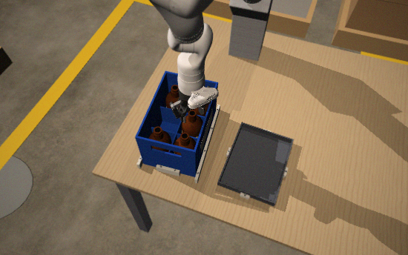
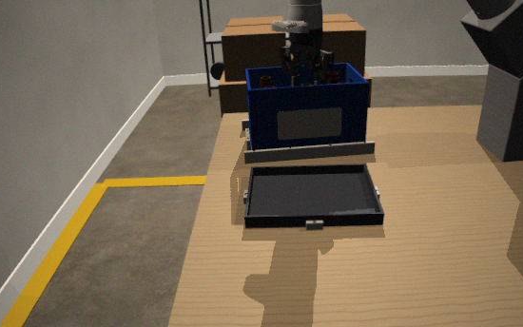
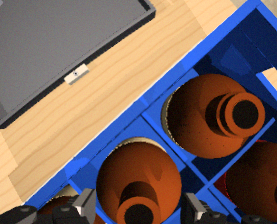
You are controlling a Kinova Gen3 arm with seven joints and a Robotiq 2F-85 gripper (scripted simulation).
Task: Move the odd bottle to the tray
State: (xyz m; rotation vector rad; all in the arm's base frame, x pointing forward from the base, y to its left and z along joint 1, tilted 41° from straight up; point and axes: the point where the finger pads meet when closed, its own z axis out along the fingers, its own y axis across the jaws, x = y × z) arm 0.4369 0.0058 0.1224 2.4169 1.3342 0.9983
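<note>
My hand is 70 mm above the blue crate, 40 mm to the left of it and 10 mm short of it. From my hand the other things lie so: dark grey tray 230 mm to the left, 140 mm below, 40 mm behind.
</note>
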